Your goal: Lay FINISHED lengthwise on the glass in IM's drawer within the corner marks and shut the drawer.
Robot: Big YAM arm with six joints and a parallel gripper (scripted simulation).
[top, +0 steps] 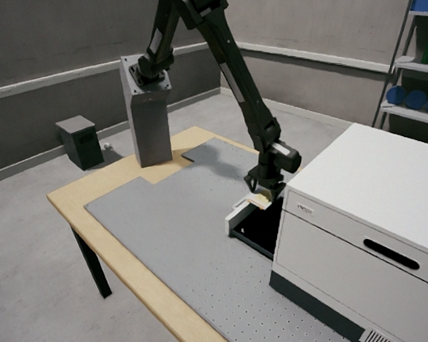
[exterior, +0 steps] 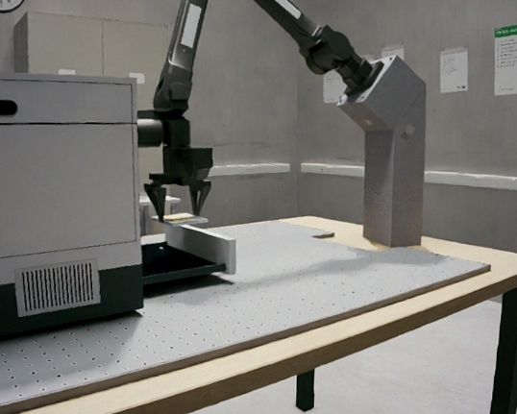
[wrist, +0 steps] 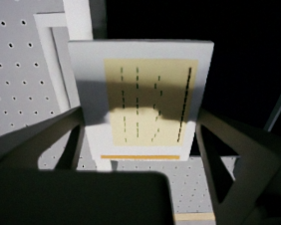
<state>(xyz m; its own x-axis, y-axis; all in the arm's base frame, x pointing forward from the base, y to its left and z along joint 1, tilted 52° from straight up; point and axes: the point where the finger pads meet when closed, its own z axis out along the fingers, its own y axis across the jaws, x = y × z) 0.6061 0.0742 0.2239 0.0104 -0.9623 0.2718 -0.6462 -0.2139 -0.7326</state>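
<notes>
The drawer is 8 cm below my hand and 7 cm ahead of it. Round my hand: cassette: 1 cm to the right, 1 cm below.
</notes>
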